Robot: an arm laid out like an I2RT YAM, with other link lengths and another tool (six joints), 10 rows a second.
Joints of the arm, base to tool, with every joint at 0 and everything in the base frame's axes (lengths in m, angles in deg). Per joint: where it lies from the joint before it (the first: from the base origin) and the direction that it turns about. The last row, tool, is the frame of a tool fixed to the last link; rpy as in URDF.
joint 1: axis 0 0 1 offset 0.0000 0.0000 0.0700
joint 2: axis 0 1 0 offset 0.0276 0.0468 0.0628
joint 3: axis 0 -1 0 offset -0.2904 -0.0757 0.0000
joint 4: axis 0 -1 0 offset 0.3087 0.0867 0.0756
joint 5: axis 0 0 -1 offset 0.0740 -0.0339 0.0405
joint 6: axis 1 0 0 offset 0.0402 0.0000 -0.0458
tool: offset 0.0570 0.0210 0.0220 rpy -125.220 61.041 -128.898
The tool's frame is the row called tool.
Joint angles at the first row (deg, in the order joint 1, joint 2, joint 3, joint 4, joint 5, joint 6):
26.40 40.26 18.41 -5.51 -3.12 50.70
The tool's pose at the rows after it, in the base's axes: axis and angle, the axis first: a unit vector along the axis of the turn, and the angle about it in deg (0 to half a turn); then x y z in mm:
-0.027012, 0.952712, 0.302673, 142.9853, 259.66, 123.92, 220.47
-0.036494, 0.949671, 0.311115, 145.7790, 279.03, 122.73, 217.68
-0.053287, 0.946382, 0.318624, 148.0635, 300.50, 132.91, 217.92
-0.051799, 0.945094, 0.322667, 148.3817, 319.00, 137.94, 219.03
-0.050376, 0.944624, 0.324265, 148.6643, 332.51, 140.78, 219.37
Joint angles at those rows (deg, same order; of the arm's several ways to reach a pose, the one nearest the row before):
17.28 40.64 17.83 -2.99 -12.53 51.02
14.25 47.56 20.67 -1.32 -17.60 49.65
14.24 55.64 24.78 0.94 -20.22 48.85
14.24 61.15 27.74 3.44 -20.56 49.31
14.09 64.88 29.98 4.75 -20.82 49.48

